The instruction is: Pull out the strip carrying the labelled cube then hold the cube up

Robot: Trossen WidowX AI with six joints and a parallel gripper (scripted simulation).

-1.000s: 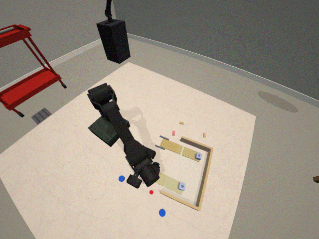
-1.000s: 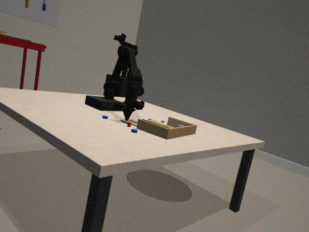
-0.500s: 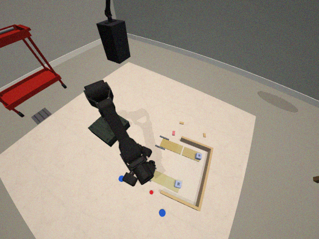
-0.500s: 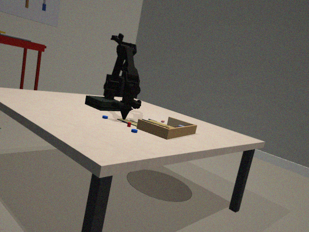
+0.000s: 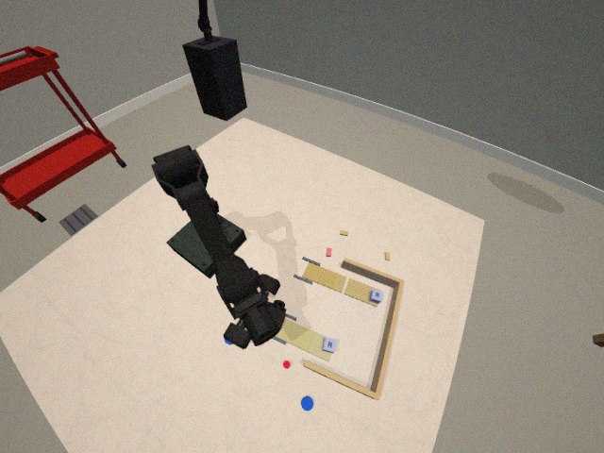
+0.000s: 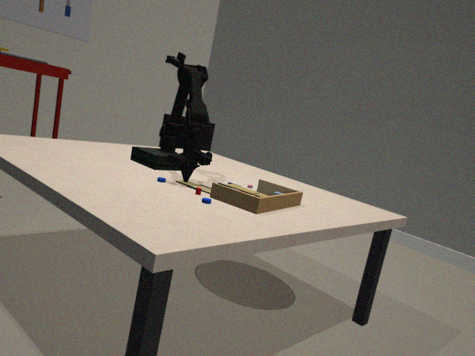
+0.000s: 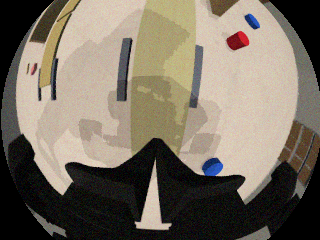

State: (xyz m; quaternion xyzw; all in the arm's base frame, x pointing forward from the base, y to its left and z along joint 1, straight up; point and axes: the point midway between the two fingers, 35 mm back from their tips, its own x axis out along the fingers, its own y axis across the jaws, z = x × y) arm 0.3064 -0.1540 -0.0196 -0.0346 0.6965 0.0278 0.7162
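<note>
My gripper tip is 130 mm short of the red disc and 60 mm to the left of it. The rest, counted from my gripper tip: pink block: 80 mm ahead, 290 mm to the left.
</note>
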